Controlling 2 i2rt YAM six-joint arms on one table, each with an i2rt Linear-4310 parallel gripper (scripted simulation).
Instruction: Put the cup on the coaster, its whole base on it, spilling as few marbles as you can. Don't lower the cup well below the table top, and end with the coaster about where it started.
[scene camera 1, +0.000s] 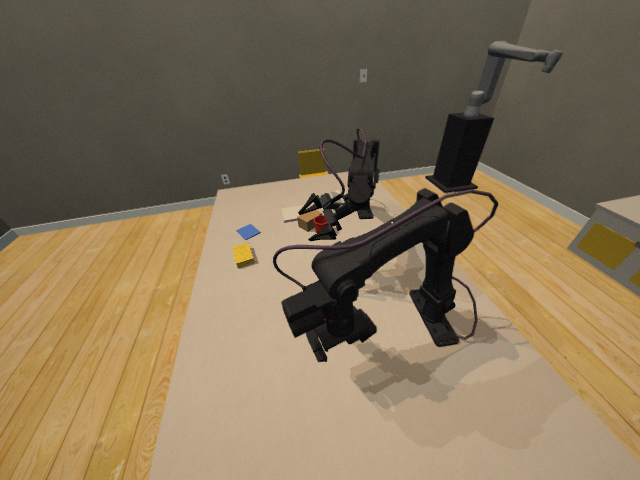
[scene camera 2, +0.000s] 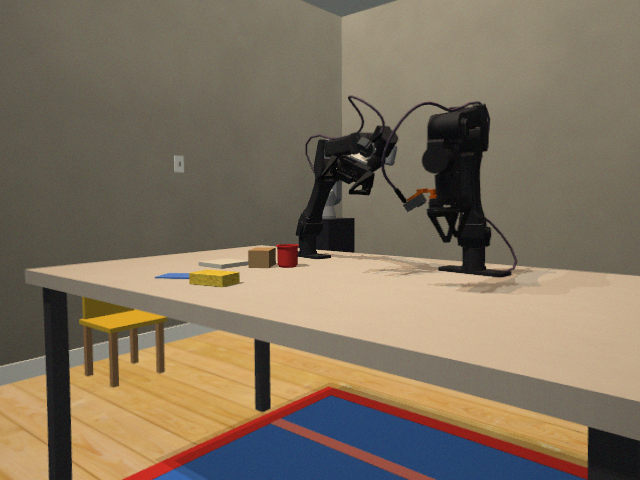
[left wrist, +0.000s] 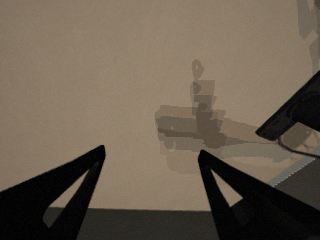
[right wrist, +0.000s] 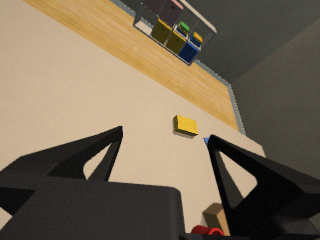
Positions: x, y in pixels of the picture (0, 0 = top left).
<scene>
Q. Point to my right gripper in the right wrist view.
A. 166, 134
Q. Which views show my left gripper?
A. Scene camera 1, scene camera 2 and the left wrist view only.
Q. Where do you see my right gripper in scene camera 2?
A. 334, 184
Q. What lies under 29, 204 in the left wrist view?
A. My left gripper.
</scene>
